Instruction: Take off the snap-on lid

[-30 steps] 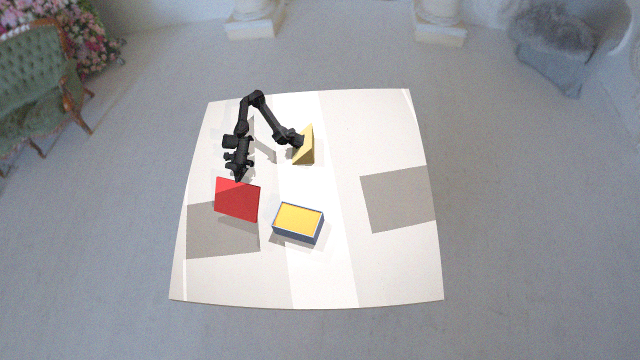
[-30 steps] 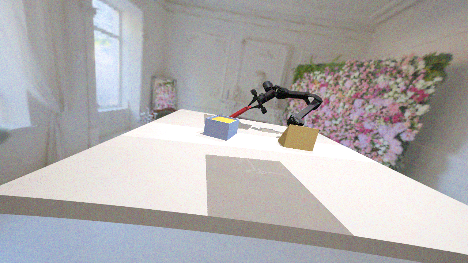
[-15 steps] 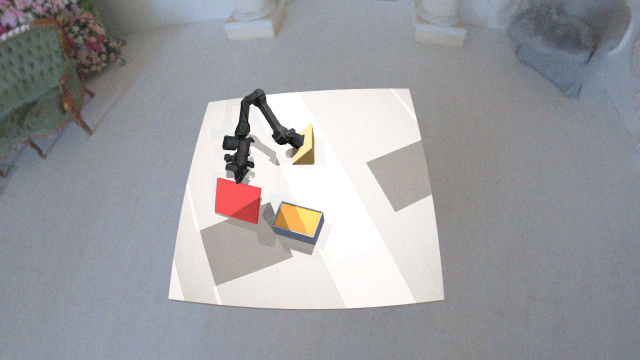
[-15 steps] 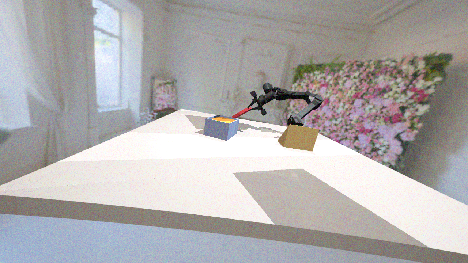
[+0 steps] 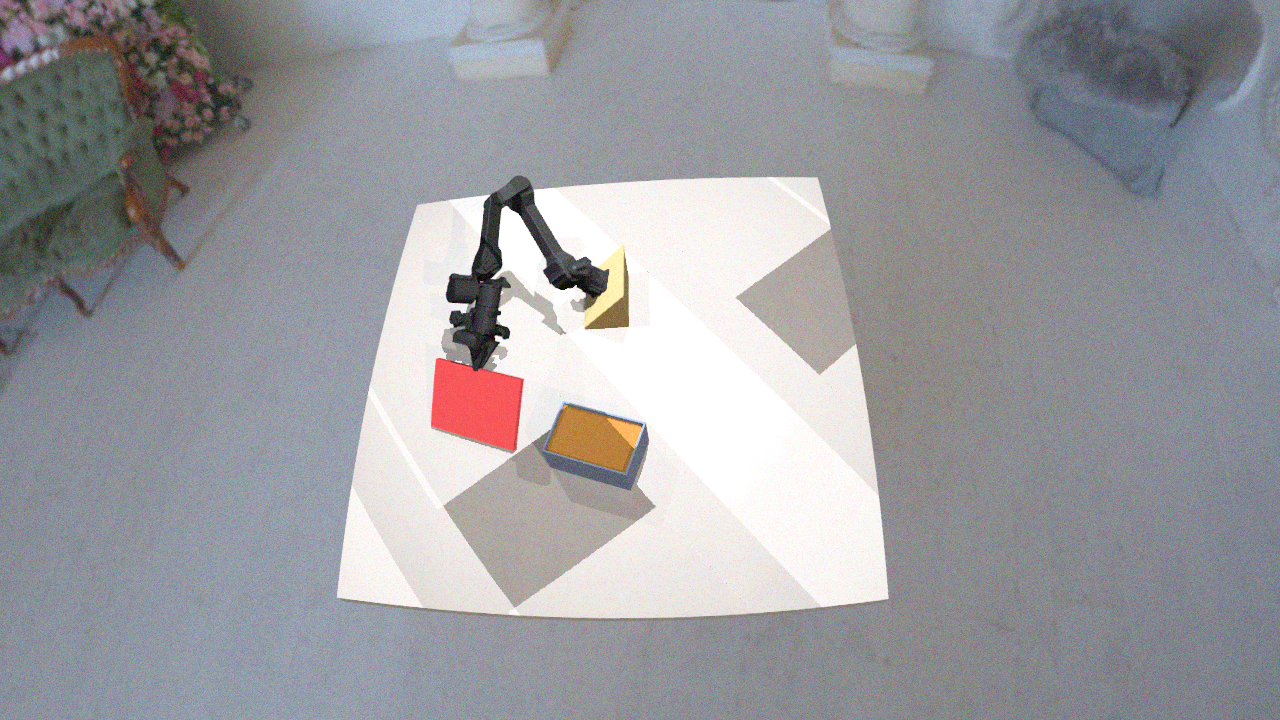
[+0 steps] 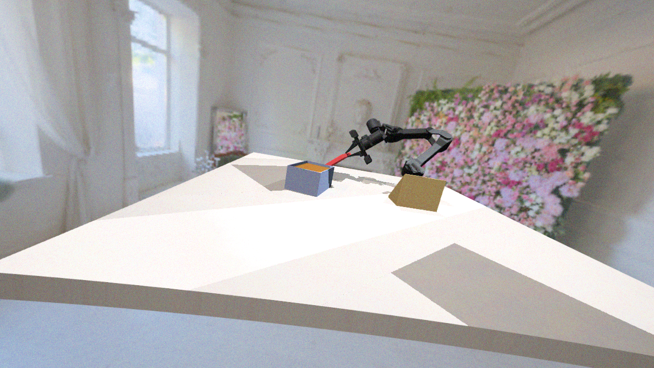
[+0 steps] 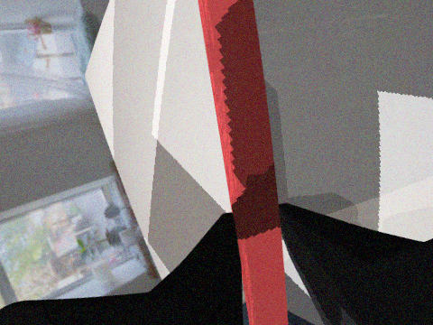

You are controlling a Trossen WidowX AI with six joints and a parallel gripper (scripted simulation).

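Right now the red lid is 60 mm ahead of my gripper tip, 50 mm below it and 10 mm to the right of it. Round my gripper tip: blue-grey storage box: 300 mm to the left, 130 mm ahead, 80 mm below.
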